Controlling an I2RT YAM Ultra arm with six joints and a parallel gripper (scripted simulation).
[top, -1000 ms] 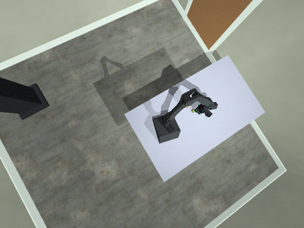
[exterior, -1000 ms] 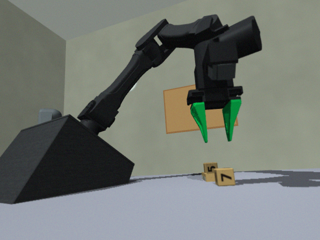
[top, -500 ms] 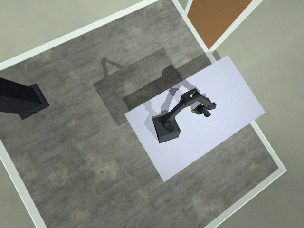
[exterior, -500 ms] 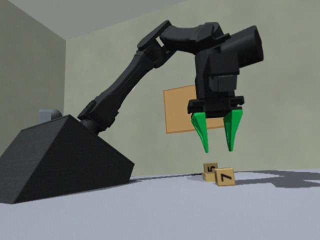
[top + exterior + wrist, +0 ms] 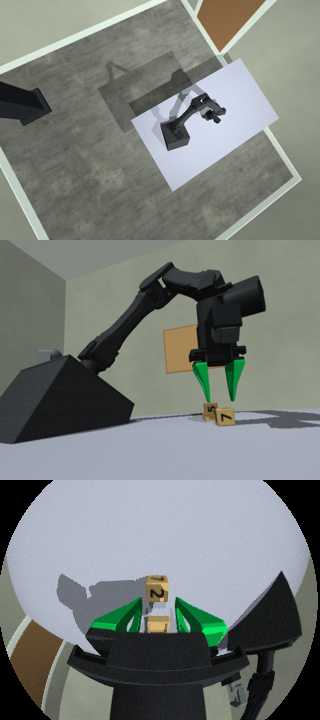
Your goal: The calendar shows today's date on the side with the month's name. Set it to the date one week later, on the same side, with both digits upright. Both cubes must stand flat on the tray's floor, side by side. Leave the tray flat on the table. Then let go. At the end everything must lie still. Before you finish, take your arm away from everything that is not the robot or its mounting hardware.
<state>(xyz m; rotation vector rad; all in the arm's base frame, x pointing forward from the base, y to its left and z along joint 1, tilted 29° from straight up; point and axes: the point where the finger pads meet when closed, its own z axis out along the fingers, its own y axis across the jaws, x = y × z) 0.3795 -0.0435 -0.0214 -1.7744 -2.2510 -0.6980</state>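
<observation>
My hand is 4 cm above the wooden cube. Also, from my hand: wooden tray (3 cm behind, 10 cm to the left, 4 cm below).
</observation>
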